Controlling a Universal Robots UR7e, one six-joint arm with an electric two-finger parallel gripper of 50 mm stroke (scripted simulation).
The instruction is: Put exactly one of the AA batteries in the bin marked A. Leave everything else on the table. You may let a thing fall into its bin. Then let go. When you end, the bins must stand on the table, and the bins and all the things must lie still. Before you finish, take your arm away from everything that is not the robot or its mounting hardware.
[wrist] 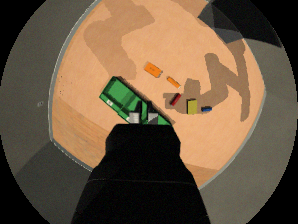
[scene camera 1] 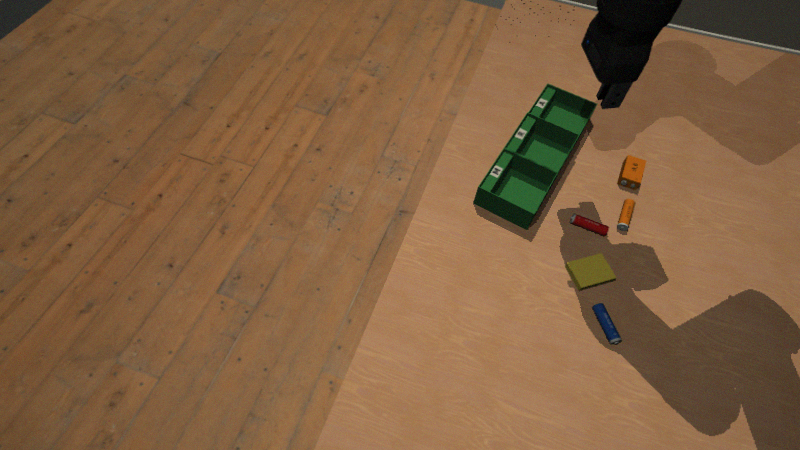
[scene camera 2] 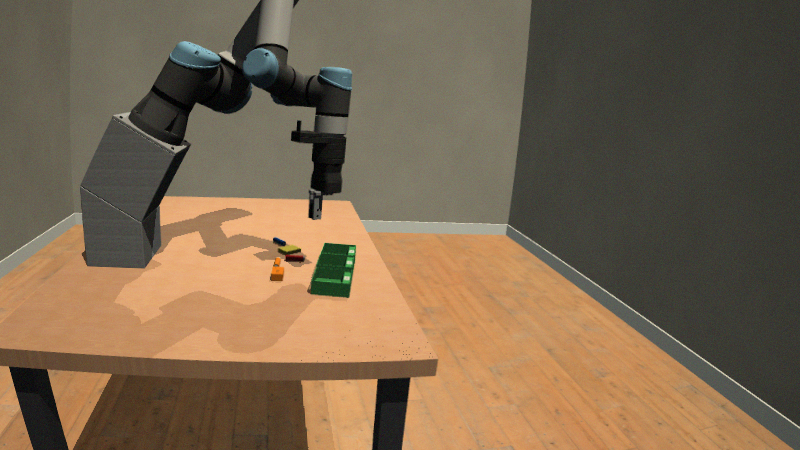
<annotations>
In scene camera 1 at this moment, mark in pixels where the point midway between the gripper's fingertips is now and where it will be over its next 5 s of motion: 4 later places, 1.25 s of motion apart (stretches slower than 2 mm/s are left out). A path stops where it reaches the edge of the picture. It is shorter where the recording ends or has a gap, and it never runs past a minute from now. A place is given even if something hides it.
The gripper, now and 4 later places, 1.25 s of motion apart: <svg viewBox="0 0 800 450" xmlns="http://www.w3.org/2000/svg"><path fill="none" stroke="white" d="M607 101L563 91L554 113L557 108L554 108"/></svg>
</annotations>
